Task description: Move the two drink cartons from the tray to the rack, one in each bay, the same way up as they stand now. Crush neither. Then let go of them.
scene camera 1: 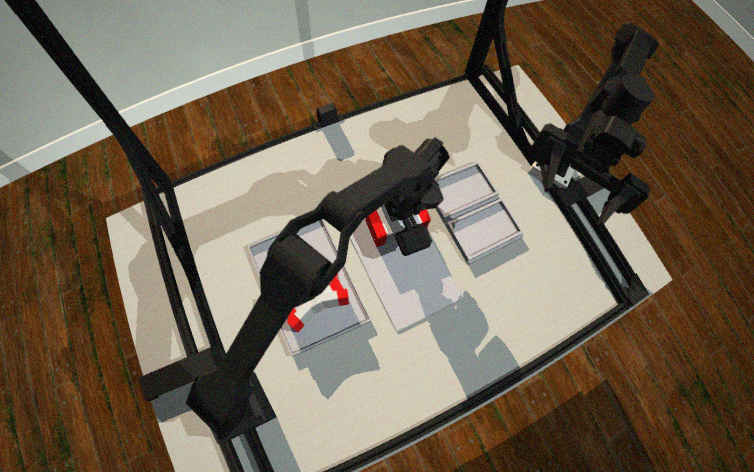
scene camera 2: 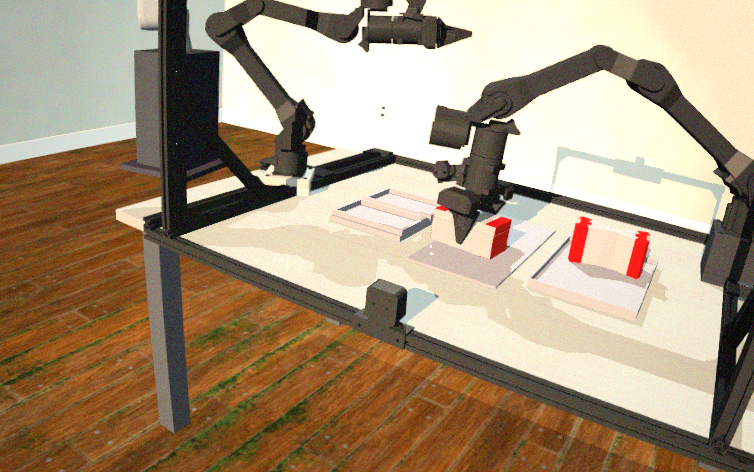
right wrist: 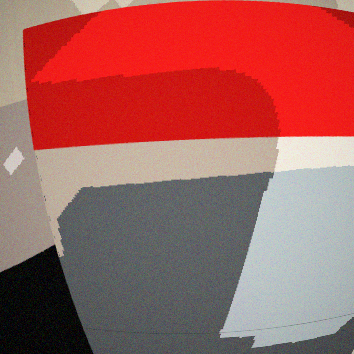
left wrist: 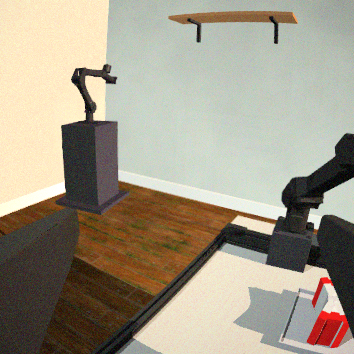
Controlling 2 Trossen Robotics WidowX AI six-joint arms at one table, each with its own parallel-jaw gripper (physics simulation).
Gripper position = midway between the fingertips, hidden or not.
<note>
The left gripper [scene camera 1: 574, 208] is open and holds nothing. Further things: the right gripper [scene camera 2: 468, 239], a pale mat [scene camera 1: 412, 287] and a grey tray [scene camera 2: 603, 289].
The left gripper shows as well in scene camera 2 [scene camera 2: 469, 33] and in the left wrist view [left wrist: 203, 225]. The right gripper shows as well in scene camera 1 [scene camera 1: 396, 222]. The pale mat shows as well in scene camera 2 [scene camera 2: 524, 238] and in the right wrist view [right wrist: 33, 234].
</note>
